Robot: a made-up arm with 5 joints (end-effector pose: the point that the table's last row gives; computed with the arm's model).
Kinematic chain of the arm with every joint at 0, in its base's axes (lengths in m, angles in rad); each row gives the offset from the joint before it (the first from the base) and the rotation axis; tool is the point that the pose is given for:
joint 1: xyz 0 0 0.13 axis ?
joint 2: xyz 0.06 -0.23 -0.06 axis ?
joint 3: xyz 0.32 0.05 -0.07 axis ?
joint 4: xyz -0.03 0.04 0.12 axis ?
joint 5: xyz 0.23 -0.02 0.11 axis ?
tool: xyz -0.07 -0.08 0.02
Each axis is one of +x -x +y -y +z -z.
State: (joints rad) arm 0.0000 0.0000 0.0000 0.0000 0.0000
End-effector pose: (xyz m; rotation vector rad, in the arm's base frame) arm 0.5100 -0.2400 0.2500 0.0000 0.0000 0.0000
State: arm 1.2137 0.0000 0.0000 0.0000 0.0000
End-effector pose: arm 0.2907 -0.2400 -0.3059 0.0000 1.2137 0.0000
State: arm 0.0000 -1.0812 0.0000 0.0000 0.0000
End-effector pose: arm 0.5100 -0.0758 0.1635 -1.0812 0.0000 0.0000
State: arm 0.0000 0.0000 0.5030 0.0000 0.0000
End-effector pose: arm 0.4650 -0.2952 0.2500 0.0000 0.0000 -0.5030
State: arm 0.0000 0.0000 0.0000 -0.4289 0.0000
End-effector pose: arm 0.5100 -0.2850 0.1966 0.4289 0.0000 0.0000
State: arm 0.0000 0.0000 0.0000 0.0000 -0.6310
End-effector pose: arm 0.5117 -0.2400 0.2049 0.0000 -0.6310 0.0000
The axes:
joint 1: +y
joint 2: +x
joint 3: -z
joint 4: -x
joint 5: +y

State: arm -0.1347 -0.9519 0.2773 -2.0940 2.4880
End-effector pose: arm 0.6347 -0.3448 0.1357 0.3558 1.7733 1.2766
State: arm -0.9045 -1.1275 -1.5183 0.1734 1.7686
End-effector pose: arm 0.4264 0.1070 0.3298 -1.7692 1.3426 -0.7246
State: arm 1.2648 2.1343 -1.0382 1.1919 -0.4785
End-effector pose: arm 0.1296 -0.4915 -0.2132 0.4519 -0.3305 -0.6843
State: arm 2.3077 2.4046 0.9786 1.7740 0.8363
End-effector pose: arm -0.5338 -0.3354 -0.2851 -0.9049 -2.1125 0.0277
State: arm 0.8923 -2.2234 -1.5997 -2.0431 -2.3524
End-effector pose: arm 0.0126 -0.4500 -0.2823 -0.7779 -0.0220 0.1692
